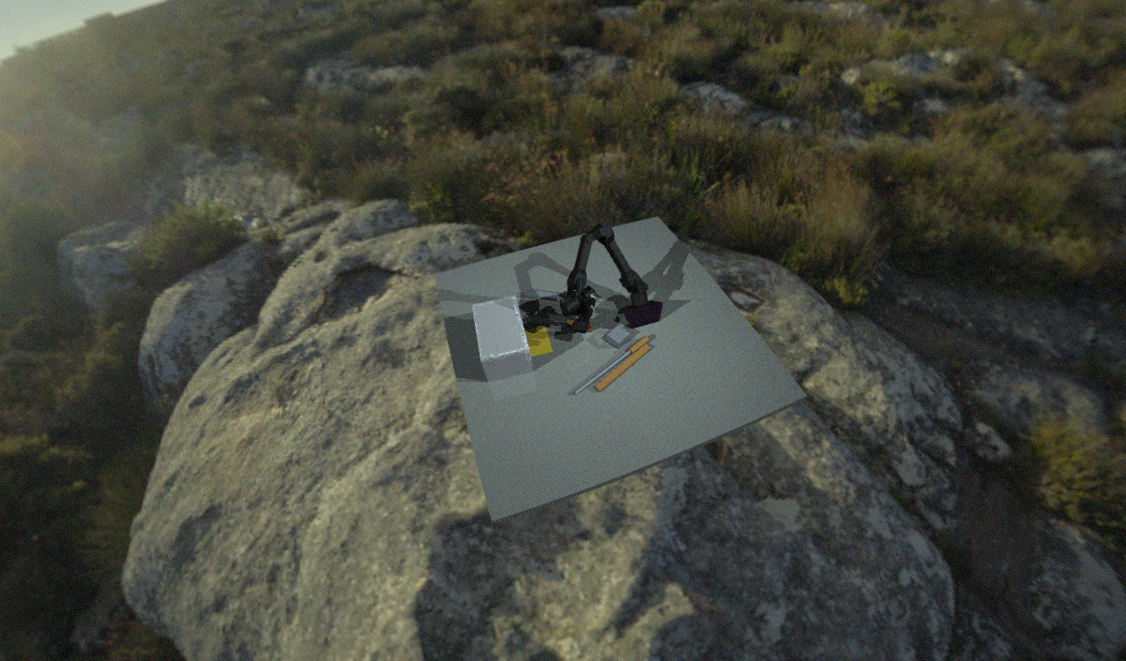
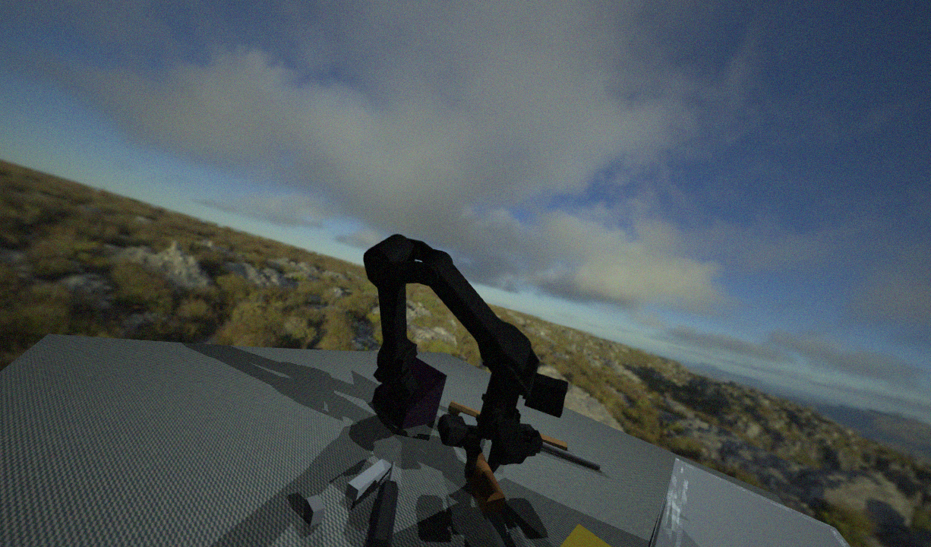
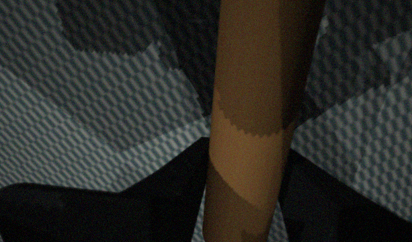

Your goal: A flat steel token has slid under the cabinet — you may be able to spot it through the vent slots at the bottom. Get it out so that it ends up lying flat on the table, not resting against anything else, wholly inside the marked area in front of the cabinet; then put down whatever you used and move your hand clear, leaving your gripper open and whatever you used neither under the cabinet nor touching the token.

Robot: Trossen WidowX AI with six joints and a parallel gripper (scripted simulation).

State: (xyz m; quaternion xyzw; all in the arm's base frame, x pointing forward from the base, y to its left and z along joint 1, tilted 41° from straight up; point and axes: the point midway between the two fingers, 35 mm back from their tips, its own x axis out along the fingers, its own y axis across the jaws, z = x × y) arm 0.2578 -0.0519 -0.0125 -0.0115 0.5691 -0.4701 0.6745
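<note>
The grey bar lies 10 cm behind my gripper tip and 16 cm to the right of it. From my gripper tip the other things lie so: grey block: 11 cm behind, 12 cm to the left, 1 cm above; small grey cube: 9 cm behind, 26 cm to the right; wooden stick: 6 cm behind, 26 cm to the left.
</note>
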